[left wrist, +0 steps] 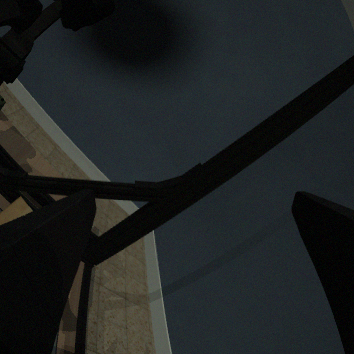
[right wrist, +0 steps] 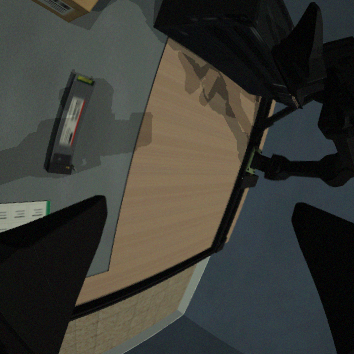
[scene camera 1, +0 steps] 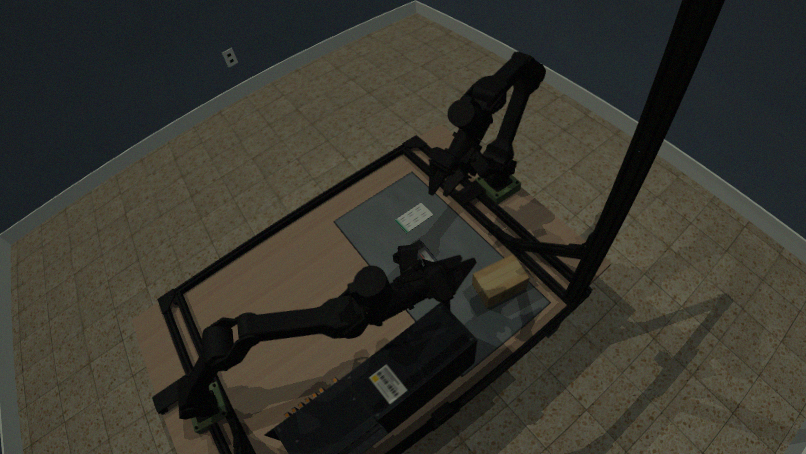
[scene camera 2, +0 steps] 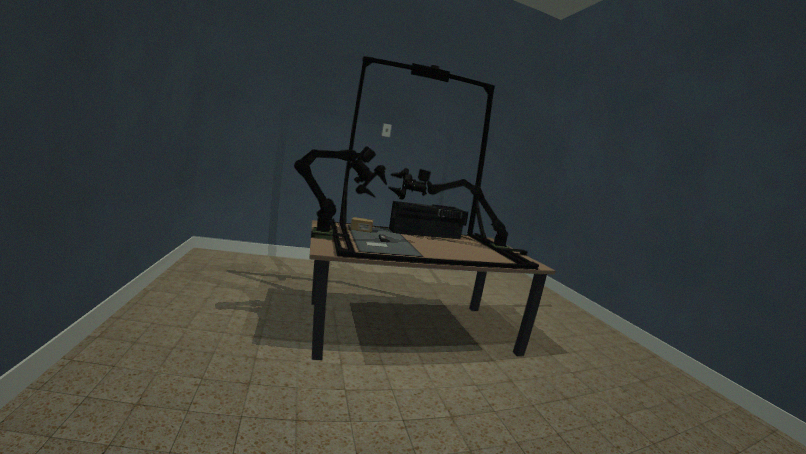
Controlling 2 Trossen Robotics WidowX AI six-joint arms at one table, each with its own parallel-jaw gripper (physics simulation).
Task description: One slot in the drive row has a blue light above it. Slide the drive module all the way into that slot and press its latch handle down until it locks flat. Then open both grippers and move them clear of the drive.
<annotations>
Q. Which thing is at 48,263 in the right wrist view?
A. My right gripper.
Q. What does my left gripper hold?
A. Nothing.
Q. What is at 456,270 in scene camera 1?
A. My left gripper.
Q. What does my right gripper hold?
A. Nothing.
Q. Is my left gripper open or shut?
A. Open.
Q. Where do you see a grey mat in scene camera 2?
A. At 398,245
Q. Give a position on a grey mat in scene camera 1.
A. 370,227
</annotations>
